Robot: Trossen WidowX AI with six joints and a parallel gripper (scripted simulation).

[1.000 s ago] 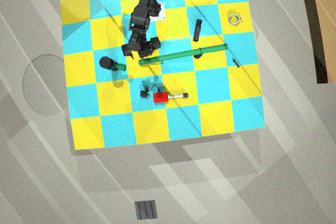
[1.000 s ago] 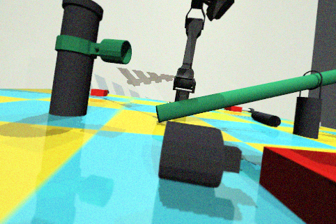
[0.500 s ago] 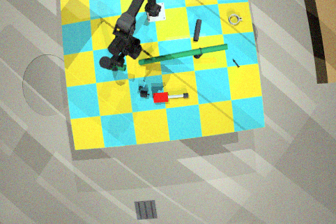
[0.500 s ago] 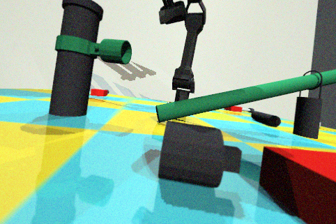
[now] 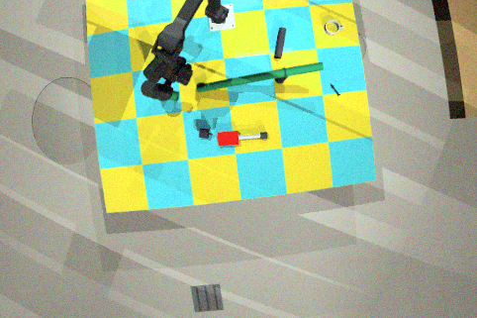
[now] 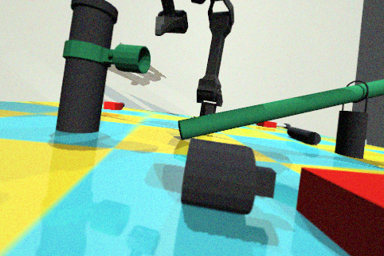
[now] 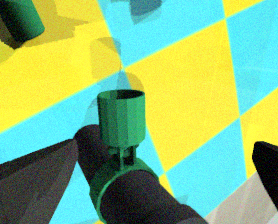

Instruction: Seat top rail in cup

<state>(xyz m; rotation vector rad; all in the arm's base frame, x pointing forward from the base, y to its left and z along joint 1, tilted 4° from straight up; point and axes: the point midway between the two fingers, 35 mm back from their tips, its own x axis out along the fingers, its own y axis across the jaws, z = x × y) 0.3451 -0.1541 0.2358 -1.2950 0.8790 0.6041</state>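
Right now the green rail-end cup is 1 cm ahead of my gripper tip, 3 cm to the right of it and 8 cm below it. Round my gripper tip: dark plug-shaped part 17 cm ahead, 12 cm to the left, 19 cm below.
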